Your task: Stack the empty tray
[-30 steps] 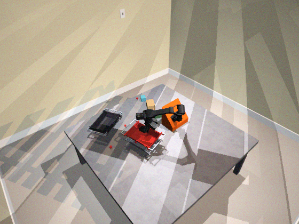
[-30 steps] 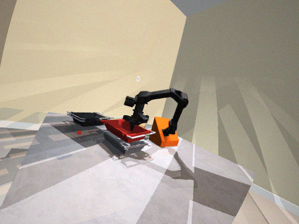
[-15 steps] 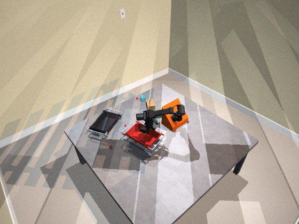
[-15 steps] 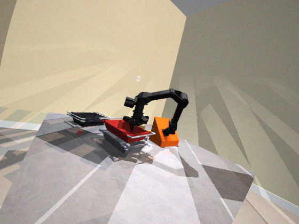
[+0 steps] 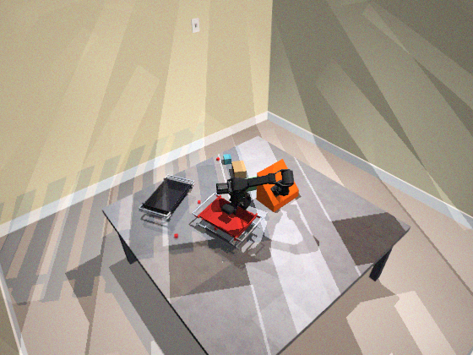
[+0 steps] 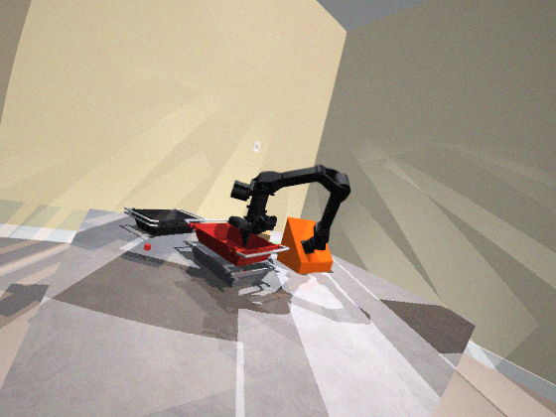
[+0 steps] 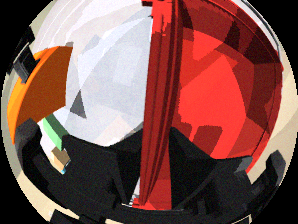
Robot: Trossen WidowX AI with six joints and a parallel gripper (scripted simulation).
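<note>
Right now my gripper tip is 7 cm short of the red tray, 3 cm below it and 1 cm to the right of it. Round my gripper tip: green block (31 cm behind, 16 cm to the right, 7 cm below); then tan block (35 cm behind, 32 cm to the right, 6 cm below); then cyan block (48 cm to the right, 39 cm behind, 6 cm below).
</note>
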